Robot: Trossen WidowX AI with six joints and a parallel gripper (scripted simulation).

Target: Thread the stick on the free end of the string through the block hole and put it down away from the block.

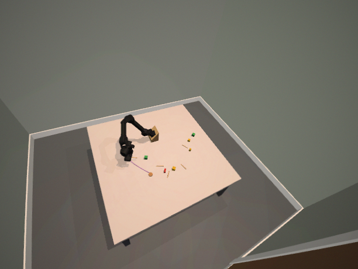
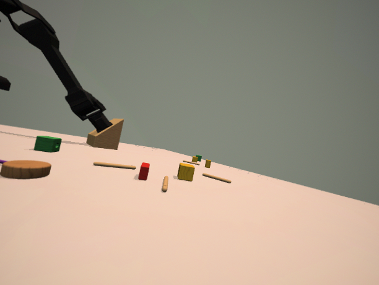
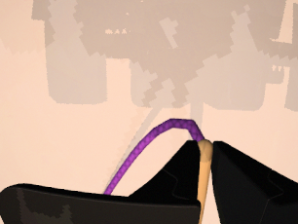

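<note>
Now: the green block 2 cm ahead of my gripper tip, 16 cm to the left of it and 3 cm below it. Round my gripper tip: red block (22 cm ahead, 30 cm to the left, 3 cm below); then thin wooden stick (1 cm ahead, 2 cm to the left); then round wooden button (22 cm ahead, 16 cm to the left, 4 cm below).
</note>
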